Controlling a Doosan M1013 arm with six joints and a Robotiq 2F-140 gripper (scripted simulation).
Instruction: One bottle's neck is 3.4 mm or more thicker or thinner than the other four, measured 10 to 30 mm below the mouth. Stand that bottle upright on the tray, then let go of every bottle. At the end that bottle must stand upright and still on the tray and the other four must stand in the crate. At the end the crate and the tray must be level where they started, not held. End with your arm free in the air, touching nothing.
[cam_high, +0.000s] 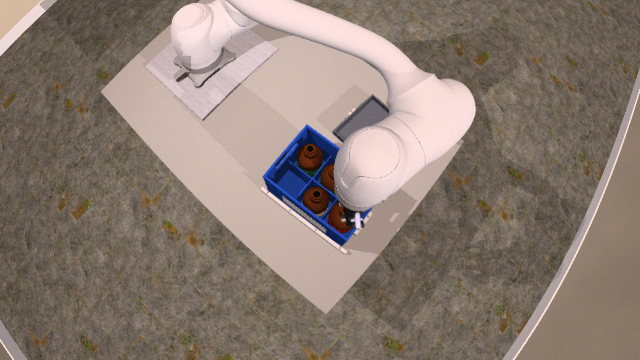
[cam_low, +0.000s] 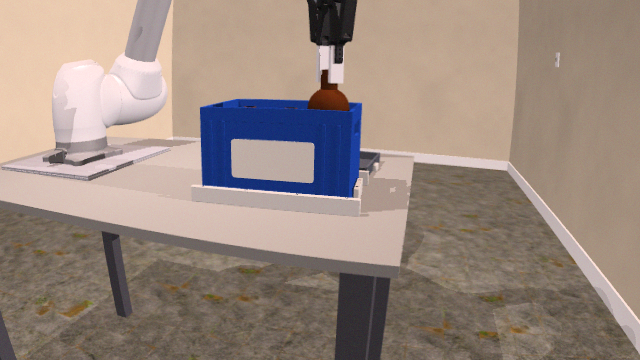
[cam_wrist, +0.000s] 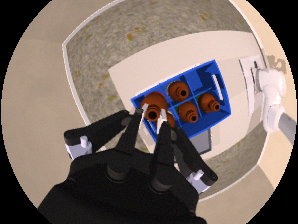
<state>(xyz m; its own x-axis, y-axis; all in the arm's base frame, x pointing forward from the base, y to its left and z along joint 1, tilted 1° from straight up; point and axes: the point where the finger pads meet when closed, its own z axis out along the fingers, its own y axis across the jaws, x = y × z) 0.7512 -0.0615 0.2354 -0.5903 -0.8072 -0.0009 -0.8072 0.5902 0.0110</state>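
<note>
My gripper is now 9 cm above the bottle. From my hand the other things lie so: crate: 9 cm behind, 3 cm to the left, 17 cm below; then dark grey tray: 10 cm behind, 29 cm to the left, 24 cm below.
</note>
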